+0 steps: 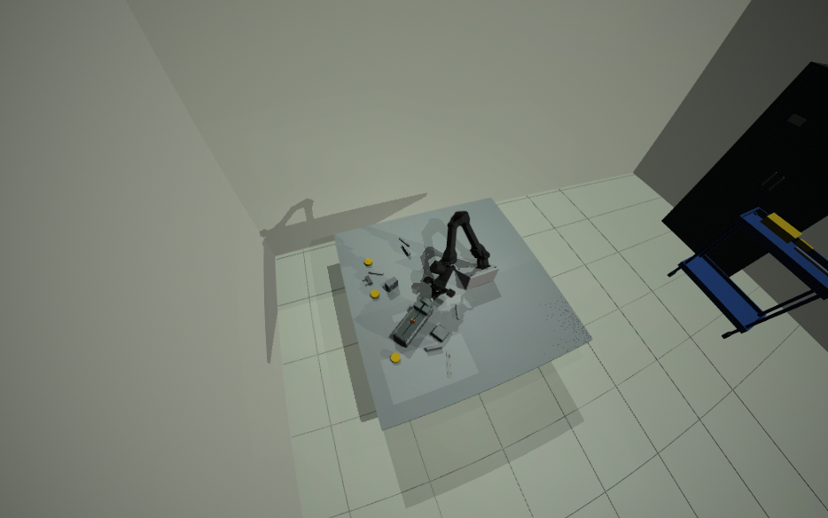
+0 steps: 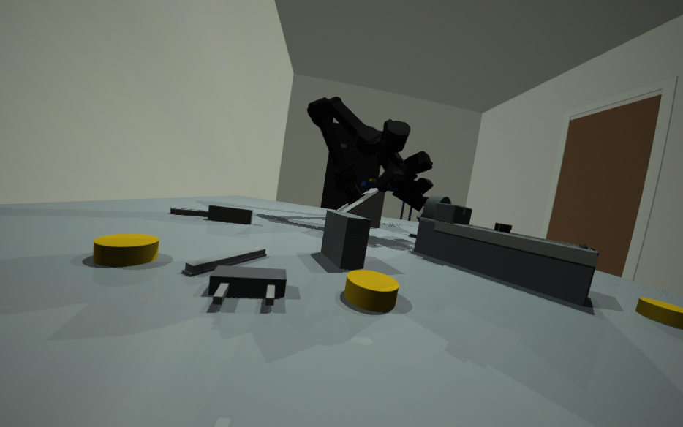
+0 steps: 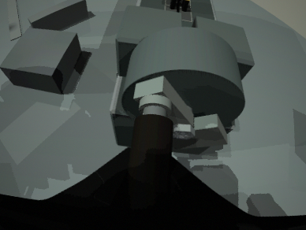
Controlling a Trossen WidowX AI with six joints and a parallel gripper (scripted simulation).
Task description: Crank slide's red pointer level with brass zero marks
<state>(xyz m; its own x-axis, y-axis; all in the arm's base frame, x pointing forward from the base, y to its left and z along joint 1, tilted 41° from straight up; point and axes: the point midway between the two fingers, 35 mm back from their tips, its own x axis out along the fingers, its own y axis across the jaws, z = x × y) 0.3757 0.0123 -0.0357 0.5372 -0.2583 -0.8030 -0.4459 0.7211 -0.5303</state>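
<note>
Right now my gripper tip is 1 cm past the dark crank handle, 1 cm to the left of it and 3 cm below it. The rest, counted from my gripper tip: bracket 27 cm ahead, 34 cm to the right, 8 cm below; red pointer 17 cm ahead, 6 cm to the left.
</note>
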